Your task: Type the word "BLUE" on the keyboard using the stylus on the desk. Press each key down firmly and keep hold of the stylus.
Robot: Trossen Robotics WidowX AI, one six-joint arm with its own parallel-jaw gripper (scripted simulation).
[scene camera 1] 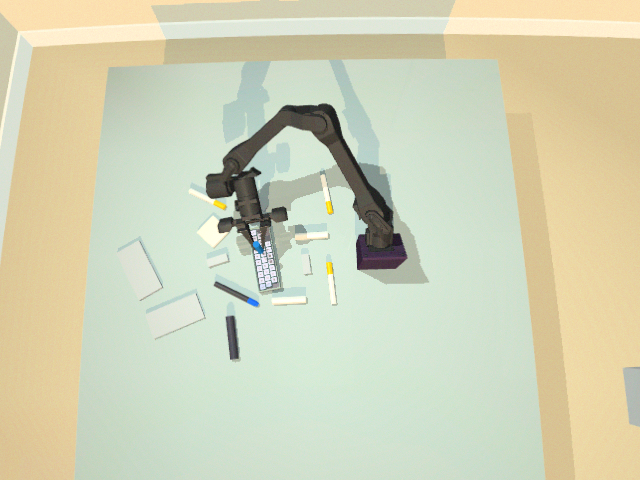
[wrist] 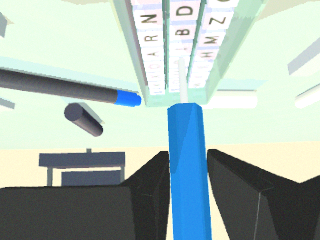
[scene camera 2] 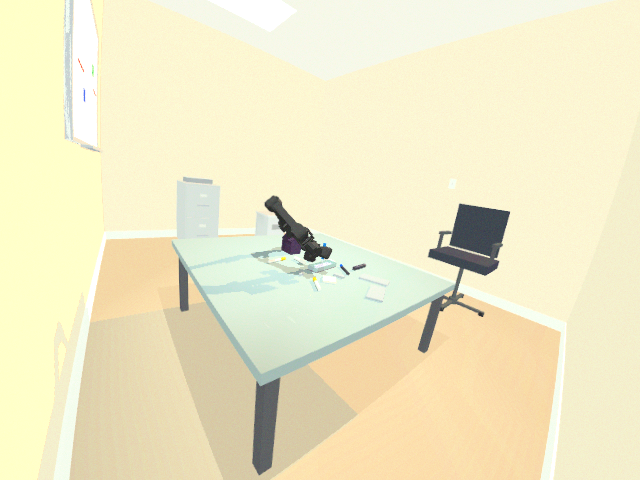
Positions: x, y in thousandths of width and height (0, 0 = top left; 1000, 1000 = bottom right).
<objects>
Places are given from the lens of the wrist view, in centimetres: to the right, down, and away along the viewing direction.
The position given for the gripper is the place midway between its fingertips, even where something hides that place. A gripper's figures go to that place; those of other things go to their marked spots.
gripper (wrist: 586, 660): 1, 2, 11
dark cylinder (wrist: 233, 469): -11, -1, 28
</objects>
